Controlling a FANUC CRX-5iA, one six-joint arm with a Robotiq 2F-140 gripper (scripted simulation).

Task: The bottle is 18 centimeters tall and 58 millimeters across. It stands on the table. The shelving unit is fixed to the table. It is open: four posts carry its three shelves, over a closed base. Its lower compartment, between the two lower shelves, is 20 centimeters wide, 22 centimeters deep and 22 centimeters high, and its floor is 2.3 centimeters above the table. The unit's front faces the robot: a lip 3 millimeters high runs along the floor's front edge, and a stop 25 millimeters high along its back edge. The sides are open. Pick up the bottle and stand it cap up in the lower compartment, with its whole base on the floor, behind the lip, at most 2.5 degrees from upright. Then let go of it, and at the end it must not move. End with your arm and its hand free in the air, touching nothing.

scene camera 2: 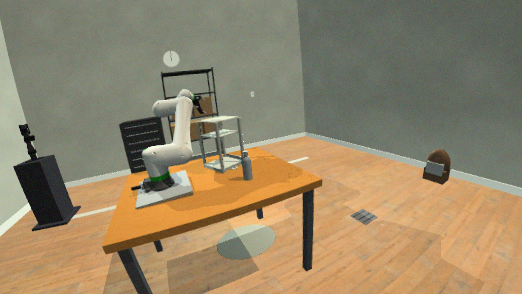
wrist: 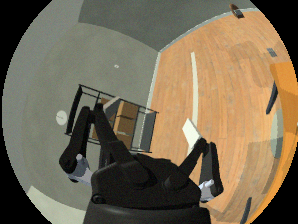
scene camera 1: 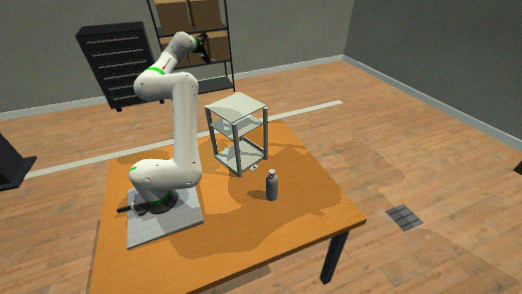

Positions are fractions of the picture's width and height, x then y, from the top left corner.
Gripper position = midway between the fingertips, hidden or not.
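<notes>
Scene camera 1 shows a shelving unit (scene camera 1: 0.45,0.41); the wrist view shows my gripper (wrist: 0.52,0.51).
</notes>
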